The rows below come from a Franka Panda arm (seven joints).
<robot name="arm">
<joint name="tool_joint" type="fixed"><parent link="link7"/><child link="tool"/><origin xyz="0 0 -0.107" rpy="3.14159 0 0"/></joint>
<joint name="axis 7" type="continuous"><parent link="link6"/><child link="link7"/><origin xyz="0.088 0 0" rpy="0 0 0"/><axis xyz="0 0 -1"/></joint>
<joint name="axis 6" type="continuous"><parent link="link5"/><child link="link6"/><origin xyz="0 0 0" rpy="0 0 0"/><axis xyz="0 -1 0"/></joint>
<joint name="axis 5" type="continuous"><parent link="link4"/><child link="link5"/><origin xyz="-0.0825 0 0.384" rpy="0 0 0"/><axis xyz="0 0 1"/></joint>
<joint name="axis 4" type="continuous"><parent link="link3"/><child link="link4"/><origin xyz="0.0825 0 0" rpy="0 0 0"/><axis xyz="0 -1 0"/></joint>
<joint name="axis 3" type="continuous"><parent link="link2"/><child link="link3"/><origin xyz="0 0 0.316" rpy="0 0 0"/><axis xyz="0 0 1"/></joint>
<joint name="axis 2" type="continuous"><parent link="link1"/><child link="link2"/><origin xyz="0 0 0" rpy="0 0 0"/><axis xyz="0 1 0"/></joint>
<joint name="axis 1" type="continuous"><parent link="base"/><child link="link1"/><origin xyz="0 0 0.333" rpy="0 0 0"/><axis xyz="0 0 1"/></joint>
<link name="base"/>
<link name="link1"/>
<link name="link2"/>
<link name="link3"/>
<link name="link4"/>
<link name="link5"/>
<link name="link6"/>
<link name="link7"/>
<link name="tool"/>
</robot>
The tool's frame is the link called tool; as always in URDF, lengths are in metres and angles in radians. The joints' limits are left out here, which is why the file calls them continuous.
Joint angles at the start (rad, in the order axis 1, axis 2, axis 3, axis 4, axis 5, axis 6, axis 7):
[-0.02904, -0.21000, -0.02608, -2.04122, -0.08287, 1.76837, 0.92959]
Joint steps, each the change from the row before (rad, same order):
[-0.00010, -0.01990, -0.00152, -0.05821, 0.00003, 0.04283, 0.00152]
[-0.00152, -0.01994, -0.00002, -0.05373, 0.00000, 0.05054, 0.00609]
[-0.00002, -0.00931, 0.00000, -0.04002, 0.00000, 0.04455, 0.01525]
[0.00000, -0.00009, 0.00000, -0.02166, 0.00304, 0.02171, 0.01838]
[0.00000, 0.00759, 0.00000, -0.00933, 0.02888, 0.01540, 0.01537]
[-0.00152, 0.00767, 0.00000, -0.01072, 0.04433, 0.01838, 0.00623]
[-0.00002, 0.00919, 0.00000, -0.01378, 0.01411, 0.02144, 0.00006]
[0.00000, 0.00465, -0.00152, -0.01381, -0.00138, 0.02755, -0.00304]
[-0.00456, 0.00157, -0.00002, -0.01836, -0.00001, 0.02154, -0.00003]
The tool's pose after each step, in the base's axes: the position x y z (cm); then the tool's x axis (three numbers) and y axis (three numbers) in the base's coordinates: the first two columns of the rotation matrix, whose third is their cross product. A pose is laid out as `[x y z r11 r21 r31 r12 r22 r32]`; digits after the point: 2 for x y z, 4 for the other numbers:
[48.01 -3.49 51.36 0.5702 -0.8211 0.0232 -0.8192 -0.5663 0.0908]
[47.41 -3.48 50.18 0.5668 -0.8232 0.0324 -0.8226 -0.5634 0.0765]
[47.09 -3.41 49.10 0.5565 -0.8298 0.0406 -0.8303 -0.5537 0.0641]
[46.96 -3.36 48.26 0.5416 -0.8397 0.0390 -0.8401 -0.5390 0.0613]
[47.08 -3.15 47.59 0.5200 -0.8540 0.0170 -0.8536 -0.5188 0.0467]
[47.19 -2.92 46.87 0.4984 -0.8668 -0.0165 -0.8664 -0.4987 0.0241]
[47.29 -2.83 45.97 0.4932 -0.8695 -0.0279 -0.8694 -0.4937 0.0185]
[47.36 -2.92 45.34 0.4950 -0.8686 -0.0221 -0.8686 -0.4954 0.0115]
[47.21 -3.12 44.60 0.4910 -0.8709 -0.0211 -0.8709 -0.4913 0.0102]

